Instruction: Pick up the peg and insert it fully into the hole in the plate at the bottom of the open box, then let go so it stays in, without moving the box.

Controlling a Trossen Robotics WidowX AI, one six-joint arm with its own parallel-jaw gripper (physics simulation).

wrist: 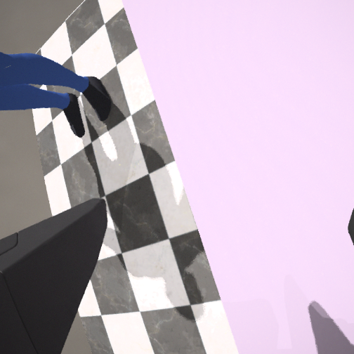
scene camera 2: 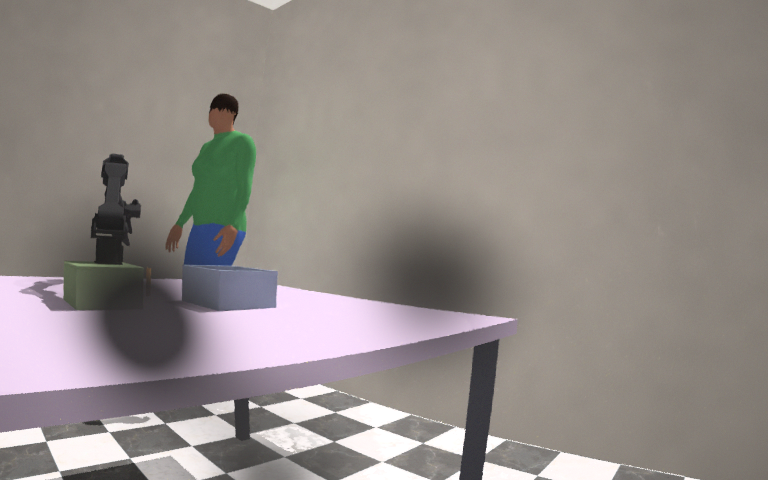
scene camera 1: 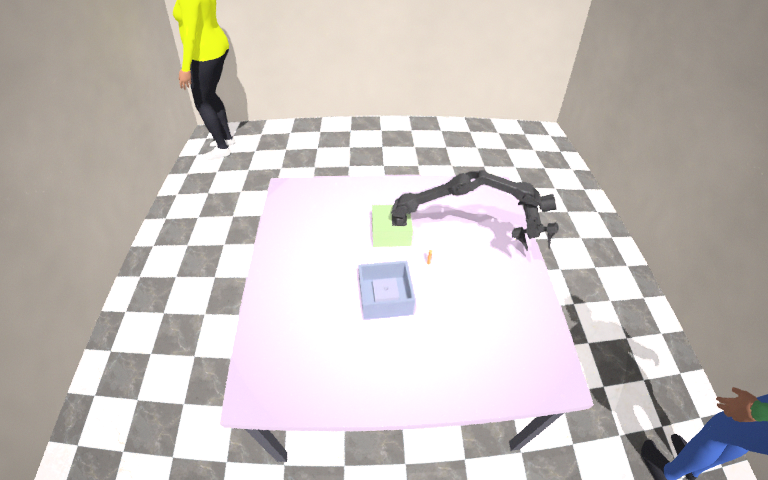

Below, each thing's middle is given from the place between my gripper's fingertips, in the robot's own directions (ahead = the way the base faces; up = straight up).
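From the blue-grey box (scene camera 2: pixel 222 288), here's where my hand is: it's 620 mm to the left of the box, 120 mm short of it, and 110 mm above it.
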